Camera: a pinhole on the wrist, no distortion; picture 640 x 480 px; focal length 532.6 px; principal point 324.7 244.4 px. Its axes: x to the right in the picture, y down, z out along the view. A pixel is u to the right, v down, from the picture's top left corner.
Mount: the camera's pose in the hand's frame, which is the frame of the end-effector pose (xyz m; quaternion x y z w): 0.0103 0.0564 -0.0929 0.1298 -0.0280 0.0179 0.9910
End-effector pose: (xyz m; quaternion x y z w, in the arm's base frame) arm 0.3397 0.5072 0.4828 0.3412 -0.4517 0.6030 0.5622
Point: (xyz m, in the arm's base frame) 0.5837 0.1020 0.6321
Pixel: 292 62
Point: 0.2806 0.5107 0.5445
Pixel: 620 339
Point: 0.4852 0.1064 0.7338
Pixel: 395 143
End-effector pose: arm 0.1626 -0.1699 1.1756 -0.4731 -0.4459 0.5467 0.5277
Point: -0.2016 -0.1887 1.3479
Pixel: 309 204
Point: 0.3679 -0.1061 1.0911
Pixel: behind the camera
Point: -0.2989 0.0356 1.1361
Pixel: 566 429
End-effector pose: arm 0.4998 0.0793 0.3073 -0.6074 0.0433 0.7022 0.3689
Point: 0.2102 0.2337 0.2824
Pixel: 471 392
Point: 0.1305 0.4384 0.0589
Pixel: outside the picture
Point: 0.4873 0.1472 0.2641
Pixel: 570 58
